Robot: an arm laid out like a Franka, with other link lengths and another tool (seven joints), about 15 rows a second.
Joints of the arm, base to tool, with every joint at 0 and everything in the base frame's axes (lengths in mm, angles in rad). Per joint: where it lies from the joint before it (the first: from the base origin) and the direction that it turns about. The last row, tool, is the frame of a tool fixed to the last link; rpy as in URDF.
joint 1: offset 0 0 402.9 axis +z
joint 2: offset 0 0 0 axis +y
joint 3: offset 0 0 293.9 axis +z
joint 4: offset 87.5 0 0 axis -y
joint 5: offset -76.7 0 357.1 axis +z
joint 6: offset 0 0 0 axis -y
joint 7: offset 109.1 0 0 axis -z
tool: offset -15 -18 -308.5 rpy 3.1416 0.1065 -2.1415
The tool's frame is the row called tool.
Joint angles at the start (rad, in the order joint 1, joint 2, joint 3, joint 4, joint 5, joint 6, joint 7):
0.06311 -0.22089 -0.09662 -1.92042 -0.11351 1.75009 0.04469
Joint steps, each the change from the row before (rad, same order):
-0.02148 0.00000 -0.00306 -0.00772 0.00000 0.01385 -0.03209
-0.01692 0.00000 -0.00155 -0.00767 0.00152 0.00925 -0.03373
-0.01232 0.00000 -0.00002 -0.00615 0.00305 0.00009 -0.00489
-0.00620 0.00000 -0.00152 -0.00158 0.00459 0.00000 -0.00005
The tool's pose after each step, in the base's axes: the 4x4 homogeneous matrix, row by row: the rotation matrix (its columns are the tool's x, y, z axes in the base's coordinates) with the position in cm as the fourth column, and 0 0 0 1 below. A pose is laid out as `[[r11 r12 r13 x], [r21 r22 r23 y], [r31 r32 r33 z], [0 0 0 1]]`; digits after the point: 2 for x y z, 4 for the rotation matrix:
[[-0.5741 -0.8109 0.1131 49.34], [-0.8165 0.5773 -0.0057 -7.82], [-0.0606 -0.0956 -0.9936 43.57], [0 0 0 1]]
[[-0.5612 -0.8201 0.1117 49.32], [-0.8255 0.5644 -0.0038 -8.73], [-0.0599 -0.0943 -0.9937 43.31], [0 0 0 1]]
[[-0.5680 -0.8163 0.1055 49.05], [-0.8209 0.5710 -0.0014 -9.24], [-0.0591 -0.0874 -0.9944 43.01], [0 0 0 1]]
[[-0.5748 -0.8116 0.1043 48.95], [-0.8159 0.5782 0.0027 -9.48], [-0.0625 -0.0835 -0.9945 42.91], [0 0 0 1]]

